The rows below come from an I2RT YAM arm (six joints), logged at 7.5 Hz.
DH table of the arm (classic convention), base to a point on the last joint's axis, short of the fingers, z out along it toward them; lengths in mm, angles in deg. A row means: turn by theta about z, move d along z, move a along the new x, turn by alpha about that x. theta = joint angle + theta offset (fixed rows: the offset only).
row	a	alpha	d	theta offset
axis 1	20	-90	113.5	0
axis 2	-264	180	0	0
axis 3	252.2	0	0	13.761
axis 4	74	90	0	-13.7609
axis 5	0	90	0	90
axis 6	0	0	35.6	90
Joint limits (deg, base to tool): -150..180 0..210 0..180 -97..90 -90..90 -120..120
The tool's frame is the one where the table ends.
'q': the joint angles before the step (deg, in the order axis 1, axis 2, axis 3, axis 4, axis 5, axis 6). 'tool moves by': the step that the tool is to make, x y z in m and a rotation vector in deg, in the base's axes. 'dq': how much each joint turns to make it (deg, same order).
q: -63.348, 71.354, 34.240, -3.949, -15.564, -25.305
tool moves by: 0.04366, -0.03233, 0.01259, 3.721, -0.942, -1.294
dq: 5.054, 11.218, 11.960, -1.982, 2.988, 6.381
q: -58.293, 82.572, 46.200, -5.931, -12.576, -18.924
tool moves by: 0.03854, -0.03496, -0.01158, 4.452, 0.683, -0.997
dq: 2.485, 12.703, 10.710, -1.323, 1.222, 3.829
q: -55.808, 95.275, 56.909, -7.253, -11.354, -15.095
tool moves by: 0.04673, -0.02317, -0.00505, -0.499, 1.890, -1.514
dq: 4.177, 9.955, 10.910, -1.242, 5.275, 2.840
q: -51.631, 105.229, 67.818, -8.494, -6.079, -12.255
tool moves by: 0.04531, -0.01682, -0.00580, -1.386, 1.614, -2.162
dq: 3.735, 8.902, 10.850, -1.776, 5.637, 2.749
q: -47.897, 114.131, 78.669, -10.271, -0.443, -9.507
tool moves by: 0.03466, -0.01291, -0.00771, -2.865, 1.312, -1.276
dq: 2.425, 7.188, 8.659, -0.304, 4.680, 0.564
